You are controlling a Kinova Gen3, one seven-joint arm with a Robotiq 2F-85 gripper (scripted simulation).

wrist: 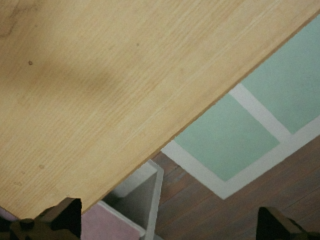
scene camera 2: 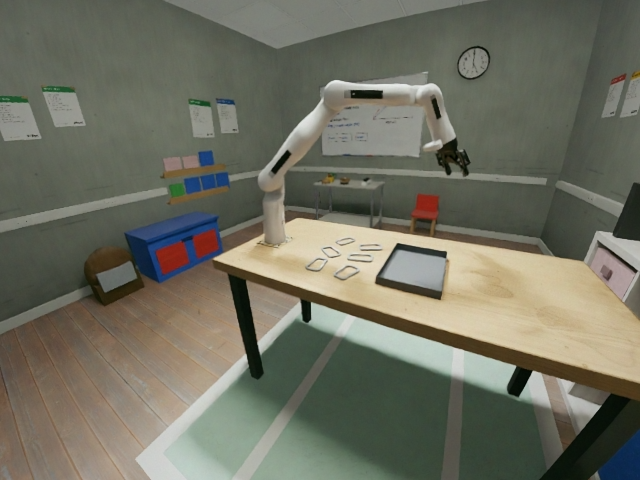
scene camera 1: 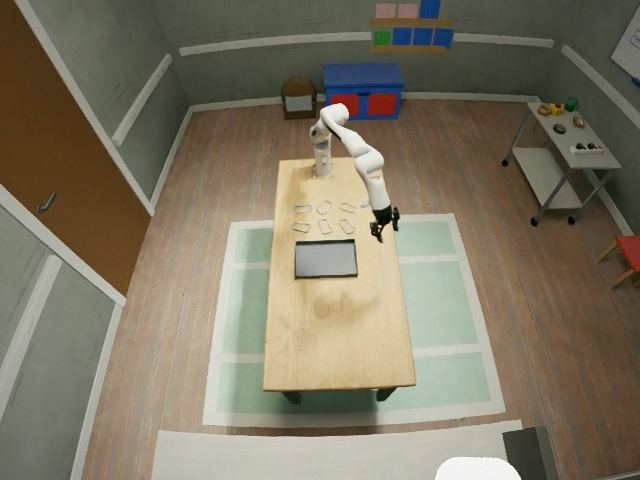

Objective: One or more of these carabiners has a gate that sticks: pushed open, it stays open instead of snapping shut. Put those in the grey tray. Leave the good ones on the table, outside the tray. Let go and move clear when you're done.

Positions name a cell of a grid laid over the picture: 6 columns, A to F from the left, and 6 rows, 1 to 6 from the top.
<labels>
grey tray: scene camera 2 D4; scene camera 1 C4; not seen in the wrist view (out of frame)
</labels>
